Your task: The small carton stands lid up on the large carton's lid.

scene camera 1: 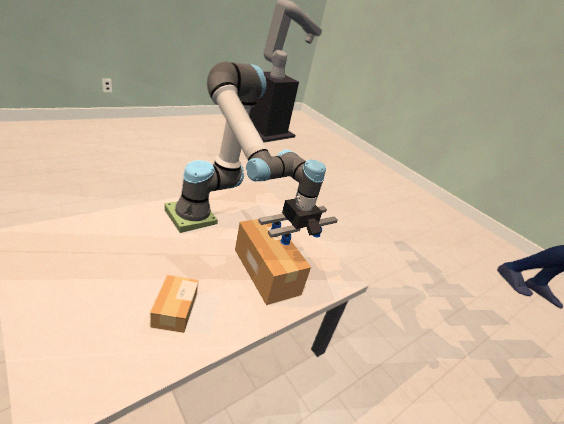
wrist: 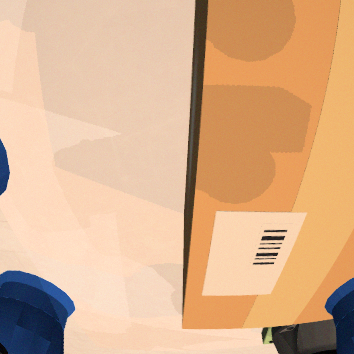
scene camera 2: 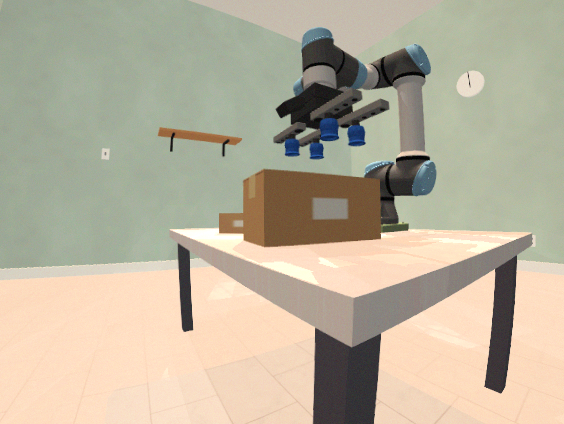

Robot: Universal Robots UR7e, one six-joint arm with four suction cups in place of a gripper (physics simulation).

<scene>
My suction head (scene camera 2: pixel 329 127) carries nothing. The cup hangs 16 cm from the middle of a large carton (scene camera 2: pixel 280 208), above it. A small carton (scene camera 1: pixel 171 311) rests on the table.
The large carton also shows in scene camera 1 (scene camera 1: pixel 279 272) and in the wrist view (wrist: pixel 261 206). My suction head also shows in the wrist view (wrist: pixel 41 308). The wrist view does not show the small carton: it is out of frame.
</scene>
